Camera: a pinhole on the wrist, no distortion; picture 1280 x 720 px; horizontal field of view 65.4 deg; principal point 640.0 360.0 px. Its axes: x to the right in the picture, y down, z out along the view. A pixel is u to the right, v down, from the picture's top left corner.
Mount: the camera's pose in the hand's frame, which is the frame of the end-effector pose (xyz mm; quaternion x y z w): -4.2 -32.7 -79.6 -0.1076 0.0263 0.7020 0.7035
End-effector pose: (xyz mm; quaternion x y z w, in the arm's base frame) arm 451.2 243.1 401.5 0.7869 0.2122 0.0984 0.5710
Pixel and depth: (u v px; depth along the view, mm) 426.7 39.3 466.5
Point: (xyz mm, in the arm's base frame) 685.9 -58.4 219.4
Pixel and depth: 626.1 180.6 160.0
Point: 487.5 178.3 370.4
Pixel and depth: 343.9 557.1 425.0
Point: 450.0 -97.6 226.1
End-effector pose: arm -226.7 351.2 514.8 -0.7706 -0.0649 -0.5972 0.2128
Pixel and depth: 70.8 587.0 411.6
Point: -16.6 686.3 352.2
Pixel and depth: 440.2 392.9 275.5
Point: -74.6 470.3 441.7
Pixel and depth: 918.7 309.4 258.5
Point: -58.1 340.9 442.8
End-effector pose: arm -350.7 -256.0 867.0 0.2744 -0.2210 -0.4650 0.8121
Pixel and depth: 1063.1 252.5 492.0
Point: -410.2 -229.2 1315.4
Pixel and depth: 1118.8 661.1 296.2
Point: -412.6 -120.3 1089.1
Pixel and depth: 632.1 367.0 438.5
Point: -562.2 -270.1 1153.2
